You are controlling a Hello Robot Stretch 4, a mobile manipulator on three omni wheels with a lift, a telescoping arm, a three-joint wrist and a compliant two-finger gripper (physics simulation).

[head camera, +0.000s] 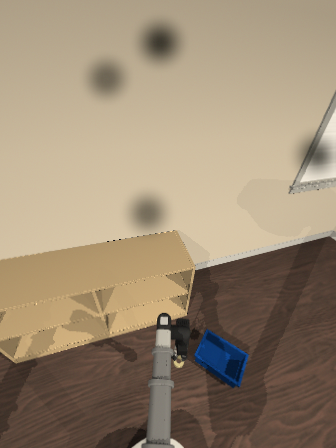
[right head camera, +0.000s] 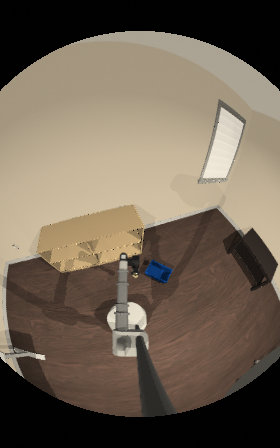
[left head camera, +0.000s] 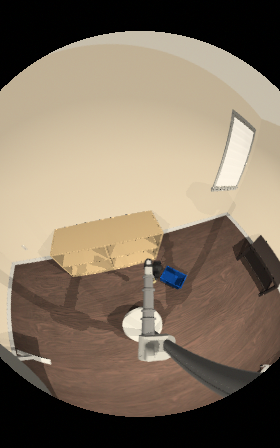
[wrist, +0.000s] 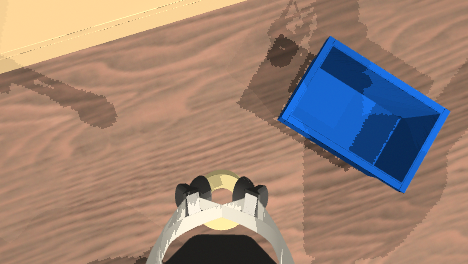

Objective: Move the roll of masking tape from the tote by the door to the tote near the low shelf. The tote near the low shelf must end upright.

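Places are measured from the robot's base along level axes (x ahead, y left, z up), in millimetres.
Pixels of known places: gripper, between the fingertips: (head camera: 178,358) (right head camera: 134,273) (wrist: 222,191).
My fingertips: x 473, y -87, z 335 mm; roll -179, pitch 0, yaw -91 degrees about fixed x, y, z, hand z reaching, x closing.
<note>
For each thing: its top centre in the pictures, then the offset to it from my fingertips. "pt": a spot on its surface instead. Level surfaces: height alone.
- masking tape, centre of its top: (wrist: 221,202) (head camera: 178,359) 10 mm back, 0 mm left, 6 mm up
- blue tote, centre of its top: (wrist: 367,114) (head camera: 221,354) (right head camera: 158,270) (left head camera: 173,276) 108 mm ahead, 298 mm right, 243 mm down
- low wooden shelf, height of its surface: 248 mm up
- dark bench, a spot on its surface: (right head camera: 254,255) pt 5 mm back, 1741 mm right, 81 mm up
The roll of masking tape (wrist: 223,180) (head camera: 179,363) is a pale yellow ring. My gripper (wrist: 222,191) is shut on it, with one dark fingertip on each side, and holds it above the floor. The blue tote (wrist: 325,112) (head camera: 220,357) (left head camera: 173,277) (right head camera: 159,271) near the low shelf stands upright on the floor, to the right of the gripper and apart from it. Its inside shows no object, though part of it is in shadow. The tote by the door does not show in these views.
The low wooden shelf (head camera: 95,265) (left head camera: 107,231) (right head camera: 90,225) stands against the wall, behind and left of the blue tote, close to the arm's end. A dark bench (left head camera: 260,260) (right head camera: 254,255) stands at the right wall. A window (left head camera: 235,155) (right head camera: 224,145) is in the wall.
</note>
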